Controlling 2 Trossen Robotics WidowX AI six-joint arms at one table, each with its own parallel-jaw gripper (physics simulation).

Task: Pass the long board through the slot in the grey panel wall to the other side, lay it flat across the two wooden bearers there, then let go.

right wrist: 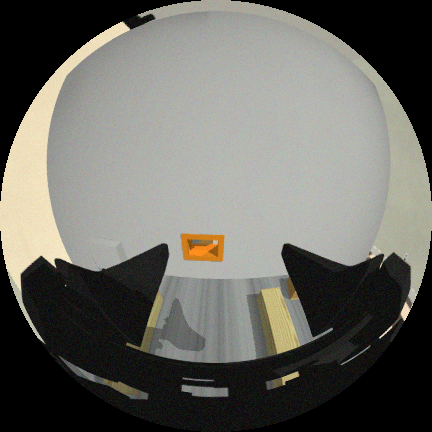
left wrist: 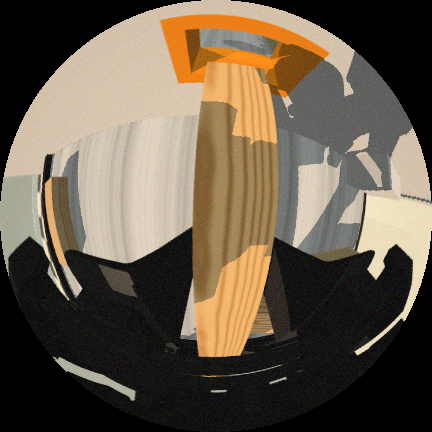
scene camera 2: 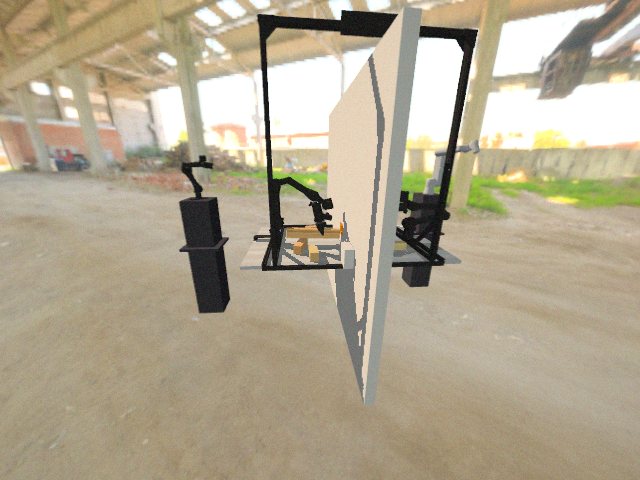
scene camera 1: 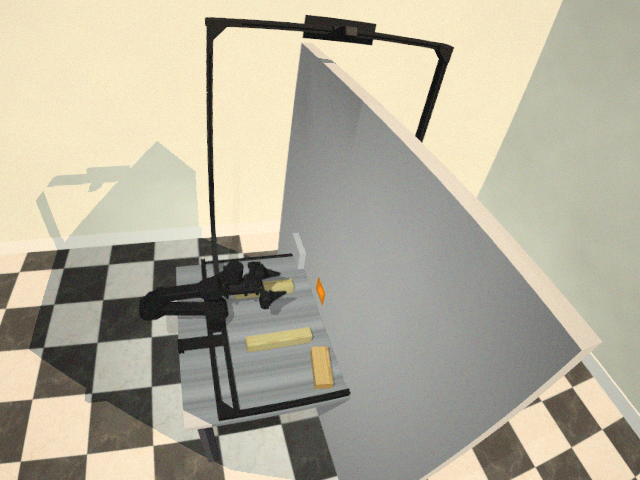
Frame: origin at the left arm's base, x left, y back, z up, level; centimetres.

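Seen in the pictures: left gripper, between the fingertips: (left wrist: 224, 232) (scene camera 2: 322, 234); right gripper, between the fingertips: (right wrist: 227, 250) (scene camera 1: 283, 282); left arm's base, origin of its link: (left wrist: 187, 351); right arm's base, origin of its link: (scene camera 2: 408, 237) (scene camera 1: 216, 325).
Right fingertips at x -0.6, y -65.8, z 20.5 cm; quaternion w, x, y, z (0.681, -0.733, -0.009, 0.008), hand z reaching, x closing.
Note:
Offsets run from my right fingertips to a thing's middle. "spot": to the spot under its first point.
The long board {dx -3.9, dy +41.0, dz -14.6 cm} (scene camera 2: 302, 233) (left wrist: 235, 175) is held level above the table on the left arm's side. My left gripper (scene camera 2: 321, 230) (left wrist: 224, 232) is shut on it. The board's far end is at the lower edge of the orange-rimmed slot {spot: dx -5.4, dy +18.3, dz -14.6 cm} (scene camera 1: 320, 291) (scene camera 2: 341, 228) (left wrist: 174, 50) (right wrist: 205, 237) in the panel wall (scene camera 1: 387, 258) (scene camera 2: 356, 155); whether it is inside is unclear. My right gripper (scene camera 1: 281, 283) (right wrist: 227, 250) is open and empty on the other side, above one pale wooden bearer {dx -15.1, dy -3.8, dz -20.2 cm} (scene camera 1: 286, 285) (right wrist: 152, 320). The other bearer {dx +11.3, dy -2.8, dz -20.2 cm} (scene camera 1: 279, 339) (right wrist: 279, 320) lies roughly parallel to it.
A tan block {dx +25.9, dy +10.2, dz -20.5 cm} (scene camera 1: 321, 366) (right wrist: 292, 289) lies near the wall, beyond the second bearer. On the left arm's side, two wooden blocks {dx -12.3, dy +49.2, dz -19.9 cm} (scene camera 2: 299, 245) {dx -25.2, dy +42.2, dz -19.9 cm} (scene camera 2: 313, 253) lie below the board. A pale upright piece {spot: dx -28.4, dy +14.8, dz -12.7 cm} (scene camera 1: 299, 251) stands by the wall. A black frame (scene camera 1: 210, 155) surrounds the table.

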